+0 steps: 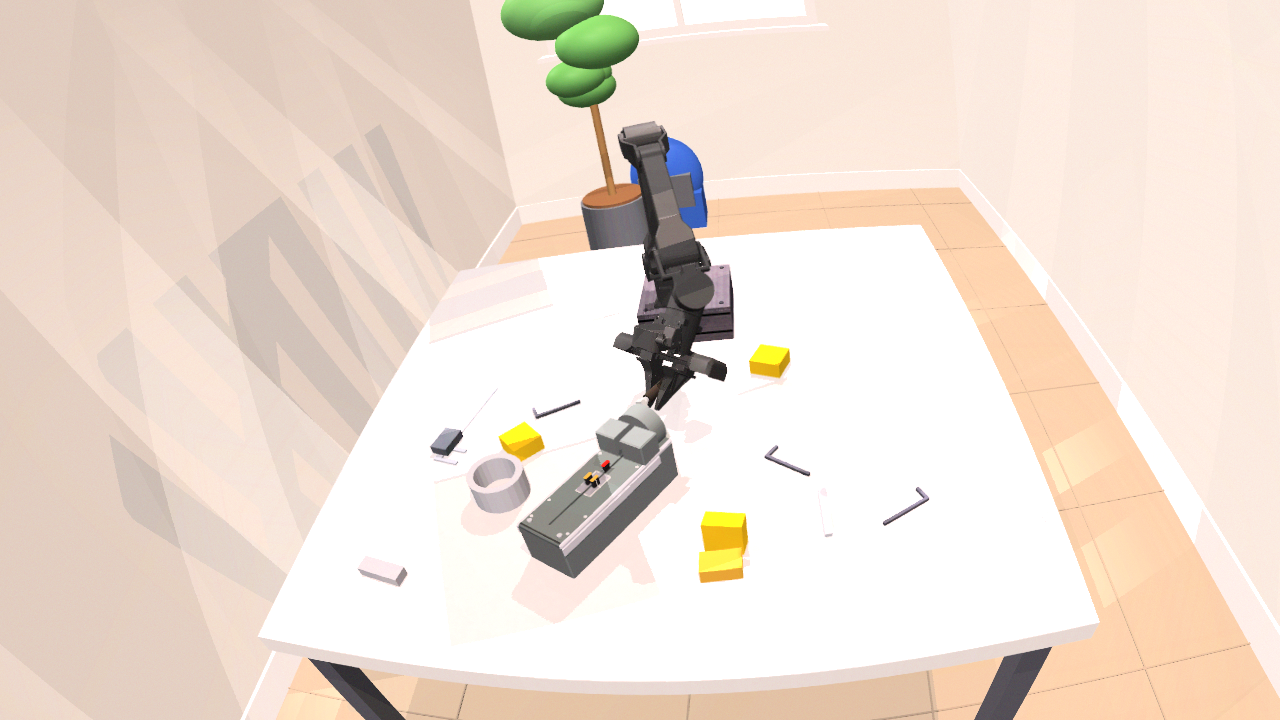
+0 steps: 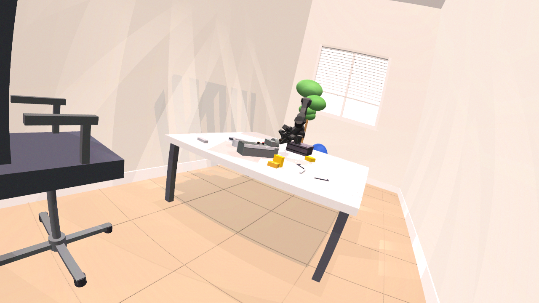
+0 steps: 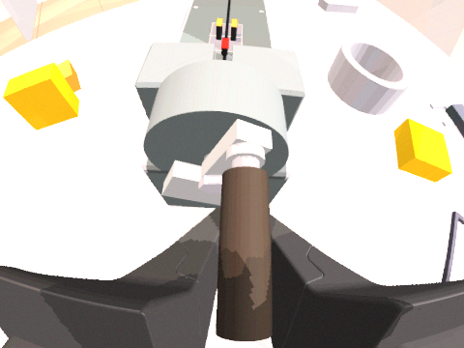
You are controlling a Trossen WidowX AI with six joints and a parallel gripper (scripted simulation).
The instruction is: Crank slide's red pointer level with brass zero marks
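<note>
Now: gripper tip 20 mm below the brown crank handle, 10 mm to the right of it and 10 mm past it. Round my gripper tip: red pointer: 120 mm ahead, 50 mm to the right, 10 mm below.
</note>
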